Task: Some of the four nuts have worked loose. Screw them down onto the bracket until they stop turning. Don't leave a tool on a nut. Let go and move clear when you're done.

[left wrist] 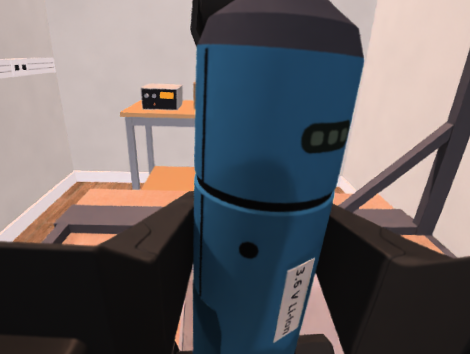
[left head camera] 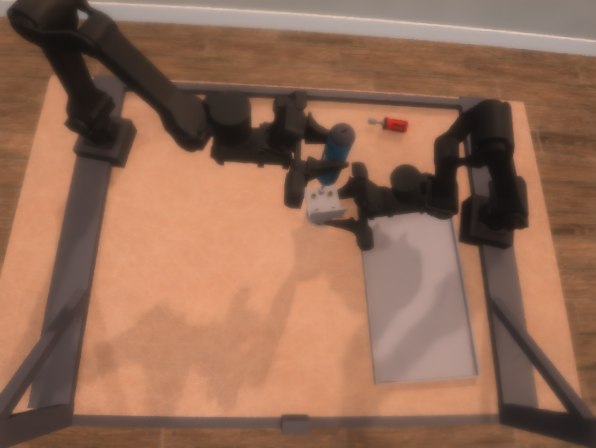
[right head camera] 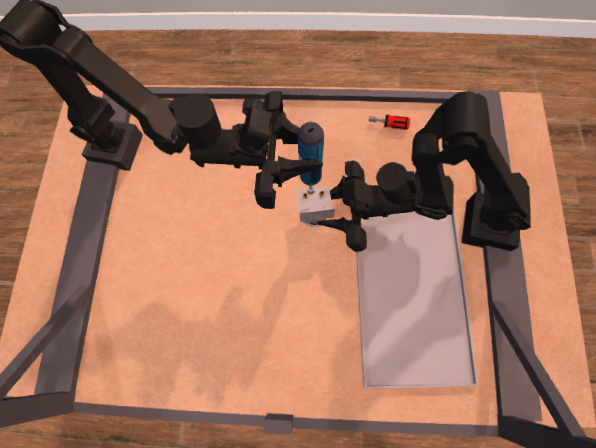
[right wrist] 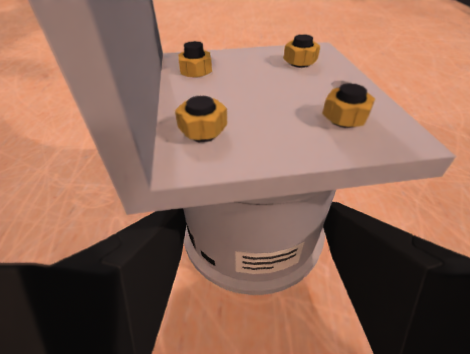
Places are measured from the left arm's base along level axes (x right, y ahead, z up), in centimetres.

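Where they show: left gripper, fingertip midpoint: [left wrist: 251,204] [left head camera: 348,152] [right head camera: 323,152]; right gripper, fingertip midpoint: [right wrist: 254,212]; left arm's base, link origin: [left head camera: 102,134] [right head camera: 108,139]; right arm's base, link origin: [left head camera: 493,219] [right head camera: 497,218].
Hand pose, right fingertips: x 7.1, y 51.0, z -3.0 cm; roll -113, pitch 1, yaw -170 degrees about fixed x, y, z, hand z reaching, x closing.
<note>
Things, the pixels of their top centre, and the offset from my right fingertips.
- blue power screwdriver, top centre: [right head camera: 311,128] [left head camera: 343,129] dx -0.7, dy -1.6, dz +31.7 cm
- red-handled screwdriver, top centre: [right head camera: 390,117] [left head camera: 389,120] dx -25.8, dy +12.4, dz +1.1 cm
- grey tray, top centre: [right head camera: 411,279] [left head camera: 415,277] dx +11.1, dy +21.9, dz -0.3 cm
My left gripper [left head camera: 336,150] [right head camera: 310,150] [left wrist: 251,204] is shut on the blue power screwdriver [left head camera: 327,176] [right head camera: 311,175] [left wrist: 265,150], which is upright with its tip down over the back of the bracket [left head camera: 324,202] [right head camera: 315,201] [right wrist: 270,150]. The tip does not show in the right wrist view. My right gripper [right wrist: 254,212] is shut on the grey round base [right wrist: 270,235] under the bracket. Four brass nuts show uncovered: far left [right wrist: 195,65], far right [right wrist: 301,52], near left [right wrist: 201,120] and near right [right wrist: 348,107]. Dark thread shows under both near nuts; the far left bolt protrudes most.
A red-handled screwdriver [left head camera: 396,125] [right head camera: 398,122] lies at the back right of the table. A grey tray [left head camera: 420,370] [right head camera: 417,372] lies at the right, partly under my right arm. The bracket's upright wall [right wrist: 107,100] stands at the left in the right wrist view.
</note>
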